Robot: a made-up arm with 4 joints. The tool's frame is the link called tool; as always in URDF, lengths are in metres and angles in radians.
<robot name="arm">
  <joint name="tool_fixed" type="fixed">
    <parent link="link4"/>
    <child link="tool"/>
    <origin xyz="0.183 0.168 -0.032" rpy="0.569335 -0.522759 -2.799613"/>
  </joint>
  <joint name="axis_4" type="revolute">
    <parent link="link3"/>
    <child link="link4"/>
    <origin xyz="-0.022 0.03 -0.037"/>
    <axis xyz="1 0 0"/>
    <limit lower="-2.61" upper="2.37"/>
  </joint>
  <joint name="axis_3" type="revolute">
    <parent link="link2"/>
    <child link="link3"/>
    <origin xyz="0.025 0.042 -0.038"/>
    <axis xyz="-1 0 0"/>
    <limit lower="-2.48" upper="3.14"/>
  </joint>
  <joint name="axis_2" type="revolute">
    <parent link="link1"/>
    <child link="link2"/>
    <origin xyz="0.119 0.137 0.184"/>
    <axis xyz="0 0 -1"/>
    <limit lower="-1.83" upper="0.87"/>
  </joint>
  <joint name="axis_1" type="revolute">
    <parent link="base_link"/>
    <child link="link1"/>
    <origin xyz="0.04 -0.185 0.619"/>
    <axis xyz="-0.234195 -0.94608 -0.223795"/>
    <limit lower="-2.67" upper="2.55"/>
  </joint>
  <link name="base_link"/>
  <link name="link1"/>
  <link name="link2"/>
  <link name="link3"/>
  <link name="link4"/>
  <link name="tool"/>
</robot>
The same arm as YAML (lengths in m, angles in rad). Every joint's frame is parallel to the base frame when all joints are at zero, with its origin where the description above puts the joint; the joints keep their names.
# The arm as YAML. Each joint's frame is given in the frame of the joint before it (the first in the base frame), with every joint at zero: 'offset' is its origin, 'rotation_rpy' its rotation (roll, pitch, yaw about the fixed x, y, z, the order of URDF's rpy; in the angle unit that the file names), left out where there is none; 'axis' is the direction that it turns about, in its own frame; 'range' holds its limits. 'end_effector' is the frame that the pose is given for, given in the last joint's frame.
length_unit: m
angle_unit: rad
chain:
  - id: axis_1
    offset: [0.04, -0.185, 0.619]
    axis: [-0.234195, -0.94608, -0.223795]
    range: [-2.67, 2.55]
  - id: axis_2
    offset: [0.119, 0.137, 0.184]
    axis: [0.0, 0.0, -1.0]
    range: [-1.83, 0.87]
  - id: axis_3
    offset: [0.025, 0.042, -0.038]
    axis: [-1.0, 0.0, 0.0]
    range: [-2.48, 3.14]
  - id: axis_4
    offset: [-0.022, 0.03, -0.037]
    axis: [1.0, 0.0, 0.0]
    range: [-2.61, 2.37]
end_effector:
  offset: [0.183, 0.168, -0.032]
  rotation_rpy: [0.5693, -0.5228, -2.7996]

